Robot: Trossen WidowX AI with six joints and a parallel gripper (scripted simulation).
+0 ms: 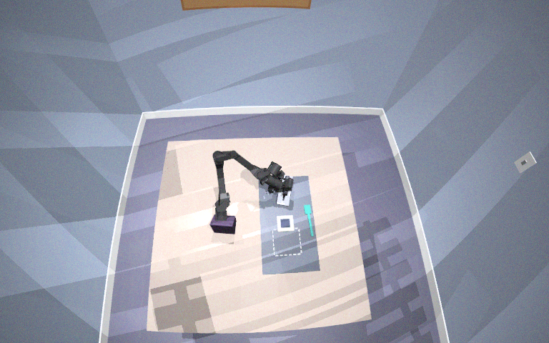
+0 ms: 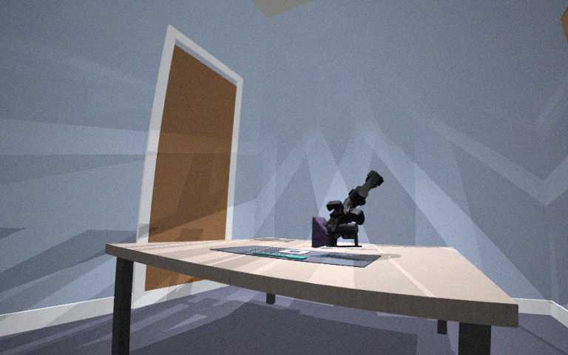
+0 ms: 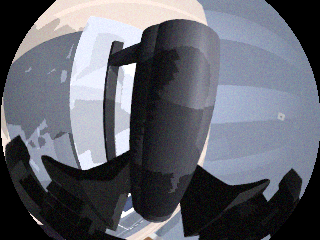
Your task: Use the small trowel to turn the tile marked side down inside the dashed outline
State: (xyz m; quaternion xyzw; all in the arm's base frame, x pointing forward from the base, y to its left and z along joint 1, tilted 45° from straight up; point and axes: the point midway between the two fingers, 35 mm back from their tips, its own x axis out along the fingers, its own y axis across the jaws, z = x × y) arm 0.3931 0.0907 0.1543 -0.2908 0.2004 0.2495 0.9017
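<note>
My gripper tip is 18 cm to the left of the white tile, 8 cm above it and 4 cm past it. The rest, counted from my gripper tip: grey mat: 17 cm to the right, 10 cm below, 2 cm behind; then teal trowel: 15 cm to the right, 12 cm ahead, 8 cm below.
</note>
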